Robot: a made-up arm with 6 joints.
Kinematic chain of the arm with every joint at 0, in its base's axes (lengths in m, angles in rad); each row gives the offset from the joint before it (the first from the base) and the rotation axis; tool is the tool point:
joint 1: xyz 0 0 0.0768 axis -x
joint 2: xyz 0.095 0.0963 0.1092 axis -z
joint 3: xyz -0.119 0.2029 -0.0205 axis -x
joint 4: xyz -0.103 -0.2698 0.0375 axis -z
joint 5: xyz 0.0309 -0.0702 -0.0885 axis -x
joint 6: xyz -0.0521 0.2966 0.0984 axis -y
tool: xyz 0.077 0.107 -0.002
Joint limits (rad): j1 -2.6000..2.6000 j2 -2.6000..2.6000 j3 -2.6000..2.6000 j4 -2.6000..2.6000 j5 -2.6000..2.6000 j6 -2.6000..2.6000
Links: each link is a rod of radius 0.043 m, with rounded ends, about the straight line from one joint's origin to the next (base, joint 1, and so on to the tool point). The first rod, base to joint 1, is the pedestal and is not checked.
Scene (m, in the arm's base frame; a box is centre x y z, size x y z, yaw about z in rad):
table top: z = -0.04
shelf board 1: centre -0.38 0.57 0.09 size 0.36 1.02 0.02 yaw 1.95
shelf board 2: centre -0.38 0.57 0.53 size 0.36 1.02 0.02 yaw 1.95
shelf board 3: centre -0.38 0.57 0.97 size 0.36 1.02 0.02 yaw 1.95
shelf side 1: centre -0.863 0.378 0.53 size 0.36 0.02 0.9 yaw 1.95
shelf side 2: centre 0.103 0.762 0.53 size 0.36 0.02 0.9 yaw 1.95
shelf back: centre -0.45 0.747 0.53 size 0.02 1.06 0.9 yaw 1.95
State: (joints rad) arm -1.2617 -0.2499 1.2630 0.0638 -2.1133 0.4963
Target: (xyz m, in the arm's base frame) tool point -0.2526 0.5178 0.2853
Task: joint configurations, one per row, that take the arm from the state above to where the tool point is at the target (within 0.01 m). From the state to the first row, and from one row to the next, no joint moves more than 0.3 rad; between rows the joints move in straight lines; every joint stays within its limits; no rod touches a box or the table.
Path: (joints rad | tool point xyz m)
1: -1.1832 -0.2253 1.3207 0.0120 -1.8545 0.5391 | -0.1579 -0.5254 0.7176
2: -1.1048 -0.2007 1.3784 -0.0399 -1.5958 0.5820 | -0.1608 -0.3388 0.8134
3: -1.0263 -0.1761 1.4360 -0.0917 -1.3370 0.6248 | -0.1632 -0.1399 0.8413
4: -0.9478 -0.1515 1.4937 -0.1436 -1.0782 0.6676 | -0.1675 0.0453 0.8034
5: -0.8694 -0.1269 1.5514 -0.1954 -0.8195 0.7105 | -0.1755 0.1938 0.7118
6: -0.7909 -0.1023 1.6091 -0.2472 -0.5607 0.7533 | -0.1882 0.2896 0.5861
7: -0.7124 -0.0777 1.6667 -0.2991 -0.3019 0.7961 | -0.2055 0.3254 0.4503
8: -0.4821 -0.2135 1.8458 -0.1565 -0.5451 0.5308 | -0.2109 0.4311 0.3842
9: -0.2517 -0.3492 2.0248 -0.0139 -0.7882 0.2654 | -0.2526 0.5178 0.2853

